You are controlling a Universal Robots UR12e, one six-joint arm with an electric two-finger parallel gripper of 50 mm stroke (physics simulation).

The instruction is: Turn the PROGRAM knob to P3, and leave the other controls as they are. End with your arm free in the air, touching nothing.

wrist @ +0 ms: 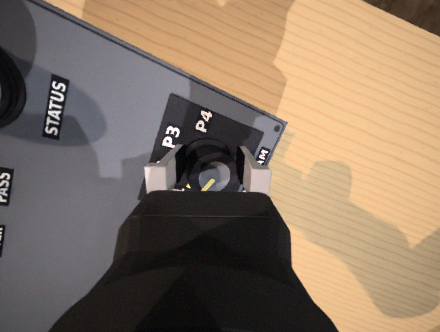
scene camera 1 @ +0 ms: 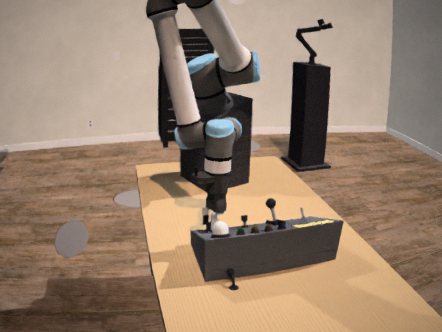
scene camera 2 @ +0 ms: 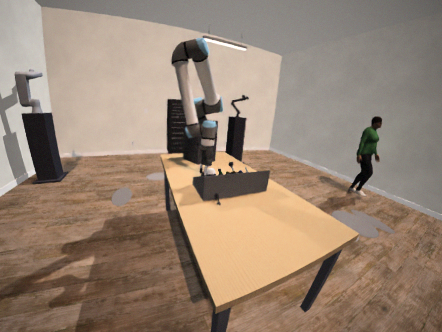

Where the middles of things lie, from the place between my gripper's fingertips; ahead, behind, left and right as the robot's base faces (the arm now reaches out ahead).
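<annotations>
The dark grey control box (scene camera 1: 225,252) is 19 cm to the left of my hand and 10 cm ahead of it, and the box sits 1 cm below my hand as well.
</annotations>
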